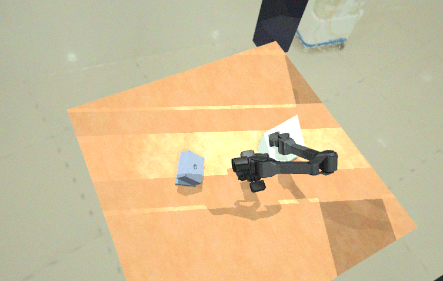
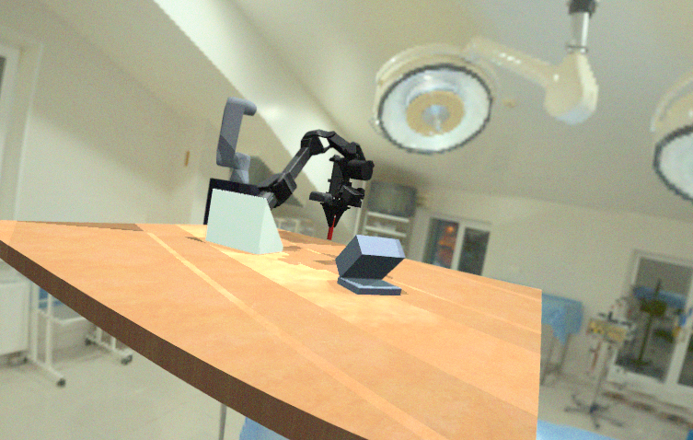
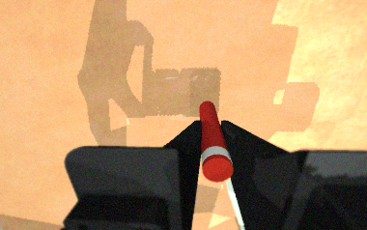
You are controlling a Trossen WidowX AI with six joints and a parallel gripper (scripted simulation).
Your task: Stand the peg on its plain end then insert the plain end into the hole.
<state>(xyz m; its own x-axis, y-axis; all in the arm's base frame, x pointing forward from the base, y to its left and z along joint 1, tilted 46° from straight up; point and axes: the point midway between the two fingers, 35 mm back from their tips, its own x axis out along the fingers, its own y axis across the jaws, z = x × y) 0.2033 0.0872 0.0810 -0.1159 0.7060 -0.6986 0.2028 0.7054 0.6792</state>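
Right now the blue-grey sloped panel is 220 mm ahead of my gripper tip, 170 mm to the right of it and 40 mm below it. From my gripper tip the other things lie so: red peg 20 mm above.
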